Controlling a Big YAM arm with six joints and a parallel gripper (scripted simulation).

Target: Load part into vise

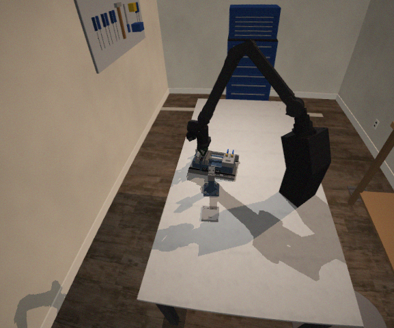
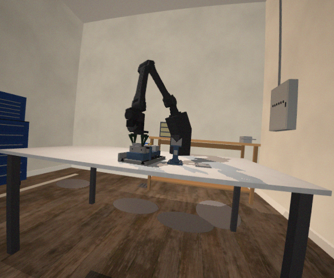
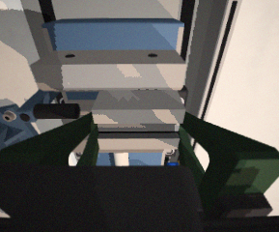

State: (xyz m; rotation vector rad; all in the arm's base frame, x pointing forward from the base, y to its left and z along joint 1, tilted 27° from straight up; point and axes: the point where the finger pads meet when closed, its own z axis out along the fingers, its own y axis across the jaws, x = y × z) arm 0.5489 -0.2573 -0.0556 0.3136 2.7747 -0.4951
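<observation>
The part is right at my hand. Also, from my hand: moving jaw (3 cm to the left, 2 cm below, 2 cm behind); then fixed jaw (4 cm ahead, 2 cm below, 1 cm to the left); then work stop rod (6 cm to the left, 2 cm ahead, 1 cm below).
</observation>
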